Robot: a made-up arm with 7 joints.
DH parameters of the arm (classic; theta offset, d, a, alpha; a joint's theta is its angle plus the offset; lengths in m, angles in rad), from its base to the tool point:
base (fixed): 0 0.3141 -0.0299 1.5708
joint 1: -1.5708 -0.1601 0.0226 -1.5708
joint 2: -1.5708 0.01 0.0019 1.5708
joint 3: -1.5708 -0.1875 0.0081 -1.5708
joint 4: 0 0.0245 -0.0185 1.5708
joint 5: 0 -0.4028 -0.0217 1.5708
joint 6: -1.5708 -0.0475 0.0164 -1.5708
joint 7: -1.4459 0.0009 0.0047 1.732
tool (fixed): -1.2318 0.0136 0 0
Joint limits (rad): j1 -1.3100..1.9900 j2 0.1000..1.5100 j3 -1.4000..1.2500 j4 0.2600..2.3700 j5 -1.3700..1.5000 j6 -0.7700..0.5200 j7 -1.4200..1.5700
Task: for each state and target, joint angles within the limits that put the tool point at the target. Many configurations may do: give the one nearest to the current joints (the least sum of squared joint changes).
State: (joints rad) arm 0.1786 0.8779 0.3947 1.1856 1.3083 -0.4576 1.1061
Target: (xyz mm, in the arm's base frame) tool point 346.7 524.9 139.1
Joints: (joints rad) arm 0.1550 0.7966 0.3237 0.8853 1.3080 -0.4352 1.1320
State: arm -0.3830 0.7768 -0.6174 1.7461 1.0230 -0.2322 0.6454
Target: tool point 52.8 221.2 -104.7
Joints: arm -0.5973 1.4628 -0.6848 1.6571 1.0308 -0.2468 0.5883
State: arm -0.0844 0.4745 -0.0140 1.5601 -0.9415 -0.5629 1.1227
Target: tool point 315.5 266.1 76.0
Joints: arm -0.3949 0.4953 0.3325 1.7409 -0.9370 -0.5824 1.0782
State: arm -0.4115 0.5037 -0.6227 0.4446 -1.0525 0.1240 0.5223
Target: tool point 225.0 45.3 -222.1
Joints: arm 0.1869 0.1000 -0.5868 0.5579 -1.0265 0.1168 0.5957
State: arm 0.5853 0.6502 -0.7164 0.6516 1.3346 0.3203 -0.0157
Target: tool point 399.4 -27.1 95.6
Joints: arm 0.5724 0.3484 -0.8878 1.1215 1.3067 0.3207 -0.0369
